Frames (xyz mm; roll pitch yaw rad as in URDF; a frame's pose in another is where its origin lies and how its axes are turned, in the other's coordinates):
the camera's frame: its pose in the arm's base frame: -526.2 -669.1 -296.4 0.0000 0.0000 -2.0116
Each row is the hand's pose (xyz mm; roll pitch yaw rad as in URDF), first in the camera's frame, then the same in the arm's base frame.
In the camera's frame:
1: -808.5 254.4 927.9 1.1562 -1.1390 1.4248
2: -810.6 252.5 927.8 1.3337 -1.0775 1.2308
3: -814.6 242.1 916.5 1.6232 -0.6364 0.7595
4: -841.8 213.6 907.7 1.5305 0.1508 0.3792
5: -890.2 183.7 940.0 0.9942 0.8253 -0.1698
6: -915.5 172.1 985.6 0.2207 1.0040 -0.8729
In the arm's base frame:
1: 48.8 -46.4 631.5 1.1562 -1.1390 -0.5868
2: 48.0 -43.7 631.4 1.3337 -1.0775 -0.7808
3: 40.3 -35.7 620.1 1.6232 -0.6364 -1.2521
4: 26.1 1.1 611.3 1.5305 0.1508 -1.6324
5: 19.8 57.6 643.6 0.9942 0.8253 -2.1814
6: 20.1 85.5 689.2 0.2207 1.0040 -2.8845

